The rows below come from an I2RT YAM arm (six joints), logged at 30 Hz.
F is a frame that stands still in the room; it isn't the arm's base.
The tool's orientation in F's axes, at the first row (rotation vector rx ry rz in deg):
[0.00 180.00 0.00]
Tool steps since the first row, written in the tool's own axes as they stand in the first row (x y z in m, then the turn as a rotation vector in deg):
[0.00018 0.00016 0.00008 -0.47 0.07 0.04]
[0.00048 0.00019 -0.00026 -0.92 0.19 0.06]
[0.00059 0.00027 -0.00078 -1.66 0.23 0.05]
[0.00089 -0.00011 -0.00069 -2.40 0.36 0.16]
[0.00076 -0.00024 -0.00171 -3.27 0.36 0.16]
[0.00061 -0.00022 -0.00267 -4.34 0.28 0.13]
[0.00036 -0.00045 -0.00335 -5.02 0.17 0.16]
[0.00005 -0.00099 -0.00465 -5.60 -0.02 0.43]
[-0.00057 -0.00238 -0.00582 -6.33 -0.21 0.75]
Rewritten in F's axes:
[-0.00018 0.00016 -0.00008 0.47 0.07 -0.04]
[-0.00048 0.00019 0.00026 0.92 0.19 -0.06]
[-0.00059 0.00027 0.00078 1.66 0.23 -0.05]
[-0.00089 -0.00011 0.00069 2.40 0.36 -0.16]
[-0.00076 -0.00024 0.00171 3.27 0.36 -0.16]
[-0.00061 -0.00022 0.00267 4.34 0.28 -0.13]
[-0.00036 -0.00045 0.00335 5.02 0.17 -0.16]
[-0.00005 -0.00099 0.00465 5.60 -0.02 -0.43]
[0.00057 -0.00238 0.00582 6.33 -0.21 -0.75]

